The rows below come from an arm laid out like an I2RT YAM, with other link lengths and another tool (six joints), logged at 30 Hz.
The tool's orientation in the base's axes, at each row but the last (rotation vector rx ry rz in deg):
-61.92 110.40 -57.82
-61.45 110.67 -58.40
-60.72 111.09 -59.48
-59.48 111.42 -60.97
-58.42 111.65 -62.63
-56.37 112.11 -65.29
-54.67 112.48 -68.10
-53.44 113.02 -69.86
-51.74 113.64 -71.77
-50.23 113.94 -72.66
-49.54 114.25 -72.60
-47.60 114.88 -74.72
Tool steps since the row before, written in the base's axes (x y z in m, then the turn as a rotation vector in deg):
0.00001 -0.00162 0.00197 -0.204 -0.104 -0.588
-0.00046 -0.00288 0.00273 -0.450 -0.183 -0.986
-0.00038 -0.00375 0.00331 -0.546 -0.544 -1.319
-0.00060 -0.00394 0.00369 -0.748 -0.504 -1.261
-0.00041 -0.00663 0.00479 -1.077 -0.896 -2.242
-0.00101 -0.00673 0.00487 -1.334 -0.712 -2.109
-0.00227 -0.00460 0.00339 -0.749 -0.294 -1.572
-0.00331 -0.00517 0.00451 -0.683 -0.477 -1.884
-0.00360 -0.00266 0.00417 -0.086 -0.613 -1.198
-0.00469 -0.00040 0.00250 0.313 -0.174 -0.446
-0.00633 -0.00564 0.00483 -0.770 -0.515 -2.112
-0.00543 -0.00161 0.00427 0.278 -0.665 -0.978
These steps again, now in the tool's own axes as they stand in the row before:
0.00106 -0.00228 -0.00042 0.290 0.546 0.124
0.00223 -0.00323 -0.00076 0.539 0.950 0.120
0.00286 -0.00408 -0.00061 0.961 1.148 0.302
0.00304 -0.00443 -0.00077 1.007 1.175 0.095
0.00510 -0.00641 0.00005 1.672 2.013 0.379
0.00542 -0.00638 -0.00007 1.622 2.026 0.040
0.00452 -0.00402 -0.00110 0.881 1.525 0.124
0.00542 -0.00500 -0.00190 1.041 1.737 0.379
0.00363 -0.00390 -0.00300 0.711 0.930 0.670
0.00273 -0.00149 -0.00433 0.018 0.293 0.491
0.00749 -0.00505 -0.00368 1.184 1.936 0.412
0.00400 -0.00352 -0.00468 0.480 0.646 0.910

